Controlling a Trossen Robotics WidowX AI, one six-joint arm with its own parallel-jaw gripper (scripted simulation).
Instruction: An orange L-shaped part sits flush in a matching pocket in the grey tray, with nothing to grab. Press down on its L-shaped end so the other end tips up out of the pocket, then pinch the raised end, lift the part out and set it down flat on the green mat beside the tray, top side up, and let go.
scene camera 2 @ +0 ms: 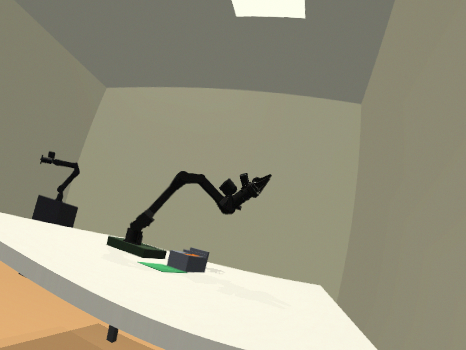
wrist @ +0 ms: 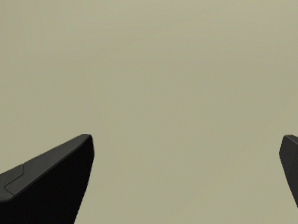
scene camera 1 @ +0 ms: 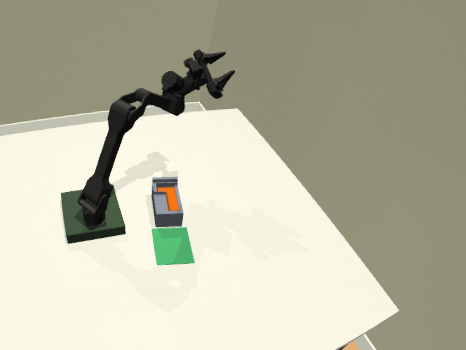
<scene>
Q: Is my gripper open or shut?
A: Open.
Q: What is my gripper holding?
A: Nothing.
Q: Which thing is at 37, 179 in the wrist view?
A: My gripper.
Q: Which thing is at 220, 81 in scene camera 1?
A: My gripper.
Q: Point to a green mat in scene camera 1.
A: At 172, 245
</scene>
